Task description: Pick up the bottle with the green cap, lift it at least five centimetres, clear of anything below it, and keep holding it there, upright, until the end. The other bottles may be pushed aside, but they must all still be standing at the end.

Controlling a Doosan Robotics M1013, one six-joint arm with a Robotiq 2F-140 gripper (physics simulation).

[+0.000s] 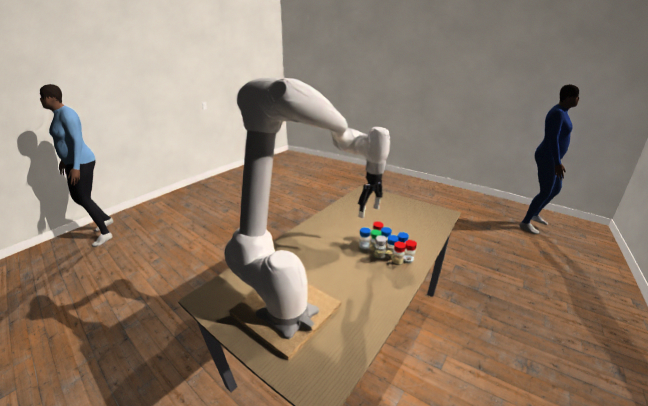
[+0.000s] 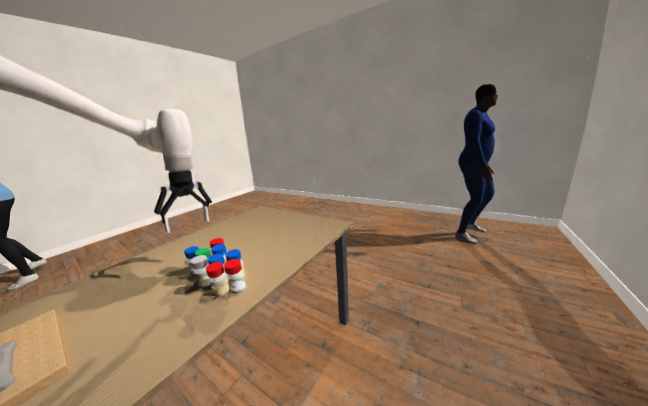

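Note:
The bottle with the green cap stands inside a tight cluster on the table; mostly its cap shows. Around it stand a blue-capped bottle at the left, a red-capped one behind, a grey-capped one in front, and more blue-capped bottles to the right. Two red-capped bottles stand at the front right, one of them nearer. All the visible bottles look upright. My gripper is open and empty, pointing down above the cluster, its fingertips clear of the caps.
The table carries the arm's wooden base board. A person in light blue stands on the floor at the left, and a person in dark blue at the right, both away from the table.

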